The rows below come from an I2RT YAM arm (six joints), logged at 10 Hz.
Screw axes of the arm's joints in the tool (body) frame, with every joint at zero. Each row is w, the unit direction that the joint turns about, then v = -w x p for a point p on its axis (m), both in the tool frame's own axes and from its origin. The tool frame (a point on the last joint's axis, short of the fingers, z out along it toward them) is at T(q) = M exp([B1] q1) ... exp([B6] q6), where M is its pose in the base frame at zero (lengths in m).
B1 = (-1, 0, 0, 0, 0.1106, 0)
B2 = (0, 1, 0, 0.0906, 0, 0.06)
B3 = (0, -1, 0, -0.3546, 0, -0.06)
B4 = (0, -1, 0, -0.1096, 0, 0)
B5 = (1, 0, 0, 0, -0.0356, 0)
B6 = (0, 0, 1, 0, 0, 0)
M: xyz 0.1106 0 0.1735 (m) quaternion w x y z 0.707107 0 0.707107 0
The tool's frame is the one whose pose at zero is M.
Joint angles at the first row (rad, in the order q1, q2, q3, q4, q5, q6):
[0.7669, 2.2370, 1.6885, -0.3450, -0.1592, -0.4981]
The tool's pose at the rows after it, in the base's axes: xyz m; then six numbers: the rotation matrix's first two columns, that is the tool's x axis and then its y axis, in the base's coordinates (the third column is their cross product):
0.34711 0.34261 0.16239 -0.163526 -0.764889 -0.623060 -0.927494 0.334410 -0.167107
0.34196 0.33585 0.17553 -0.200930 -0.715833 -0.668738 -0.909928 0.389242 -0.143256
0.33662 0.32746 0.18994 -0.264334 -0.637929 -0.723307 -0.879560 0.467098 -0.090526
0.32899 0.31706 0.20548 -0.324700 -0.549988 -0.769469 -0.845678 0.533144 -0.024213
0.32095 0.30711 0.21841 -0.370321 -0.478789 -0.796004 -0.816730 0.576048 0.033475
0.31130 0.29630 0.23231 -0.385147 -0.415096 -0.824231 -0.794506 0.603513 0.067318
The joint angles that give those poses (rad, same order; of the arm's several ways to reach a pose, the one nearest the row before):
[0.7670, 2.2155, 1.6625, -0.3330, -0.1639, -0.4592]
[0.7639, 2.1559, 1.6041, -0.2814, -0.1684, -0.3934]
[0.7585, 2.0898, 1.5395, -0.2180, -0.1731, -0.2895]
[0.7530, 2.0143, 1.4692, -0.1608, -0.1804, -0.1833]
[0.7486, 1.9469, 1.4105, -0.1259, -0.1853, -0.1006]
[0.7457, 1.8717, 1.3462, -0.0831, -0.1826, -0.0444]

